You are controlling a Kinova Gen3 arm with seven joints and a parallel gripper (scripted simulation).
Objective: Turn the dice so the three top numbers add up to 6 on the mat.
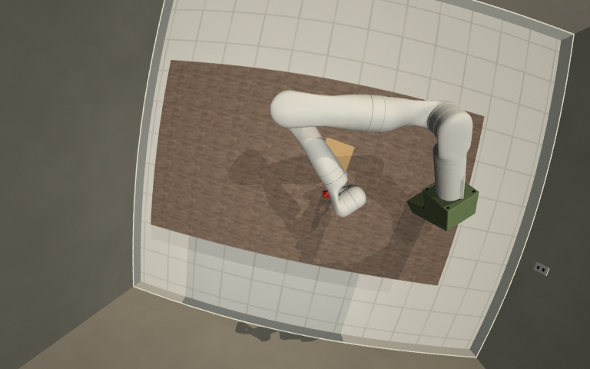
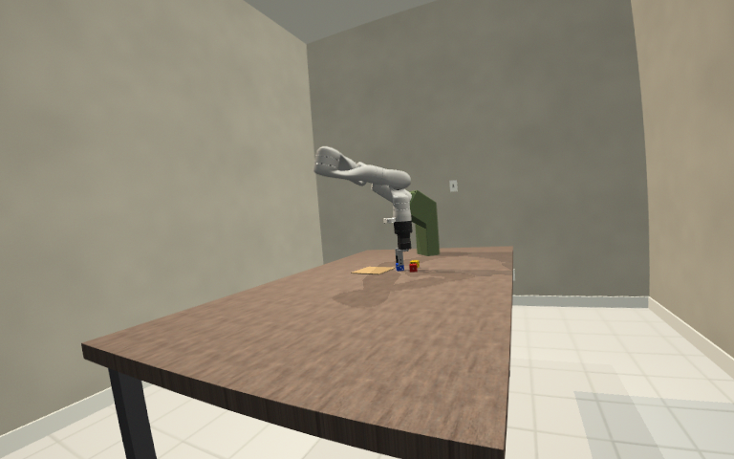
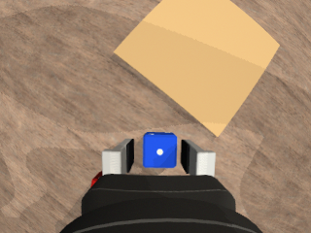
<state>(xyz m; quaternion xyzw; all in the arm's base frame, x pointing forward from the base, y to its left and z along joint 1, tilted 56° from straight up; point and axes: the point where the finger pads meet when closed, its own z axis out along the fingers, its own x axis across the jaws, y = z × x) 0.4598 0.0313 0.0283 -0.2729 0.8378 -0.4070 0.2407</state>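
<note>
Now: the blue die 30 mm below my hand. Round my hand: yellow die 60 mm to the left, 50 mm behind, 30 mm below; then tan mat 120 mm to the right, 40 mm below, 10 mm behind; then red die 60 mm to the left, 30 mm below, 30 mm ahead.
</note>
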